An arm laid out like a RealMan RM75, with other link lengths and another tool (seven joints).
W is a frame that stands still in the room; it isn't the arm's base.
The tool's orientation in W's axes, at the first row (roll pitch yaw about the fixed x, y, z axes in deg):
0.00, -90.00, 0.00
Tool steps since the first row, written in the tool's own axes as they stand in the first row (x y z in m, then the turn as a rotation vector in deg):
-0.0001, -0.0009, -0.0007, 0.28, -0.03, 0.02
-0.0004, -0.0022, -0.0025, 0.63, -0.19, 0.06
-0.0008, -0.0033, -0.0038, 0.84, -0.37, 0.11
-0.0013, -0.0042, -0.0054, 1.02, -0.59, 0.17
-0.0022, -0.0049, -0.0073, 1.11, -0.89, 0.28
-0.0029, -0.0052, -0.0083, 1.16, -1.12, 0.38
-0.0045, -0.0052, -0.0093, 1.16, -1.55, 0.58
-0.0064, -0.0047, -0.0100, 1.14, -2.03, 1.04
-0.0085, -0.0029, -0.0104, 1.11, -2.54, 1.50
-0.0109, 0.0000, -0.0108, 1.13, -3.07, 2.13
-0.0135, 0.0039, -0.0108, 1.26, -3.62, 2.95
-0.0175, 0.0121, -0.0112, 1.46, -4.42, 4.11
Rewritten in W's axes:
0.0007, -0.0009, -0.0001, -0.02, -0.03, 0.28
0.0025, -0.0022, -0.0004, -0.06, -0.19, 0.63
0.0038, -0.0033, -0.0008, -0.11, -0.37, 0.84
0.0054, -0.0042, -0.0013, -0.17, -0.59, 1.02
0.0073, -0.0049, -0.0022, -0.28, -0.89, 1.11
0.0083, -0.0052, -0.0029, -0.38, -1.12, 1.16
0.0093, -0.0052, -0.0045, -0.58, -1.55, 1.16
0.0100, -0.0047, -0.0064, -1.04, -2.03, 1.14
0.0104, -0.0029, -0.0085, -1.50, -2.54, 1.11
0.0108, 0.0000, -0.0109, -2.13, -3.07, 1.13
0.0108, 0.0039, -0.0135, -2.95, -3.62, 1.26
0.0112, 0.0121, -0.0175, -4.11, -4.42, 1.46

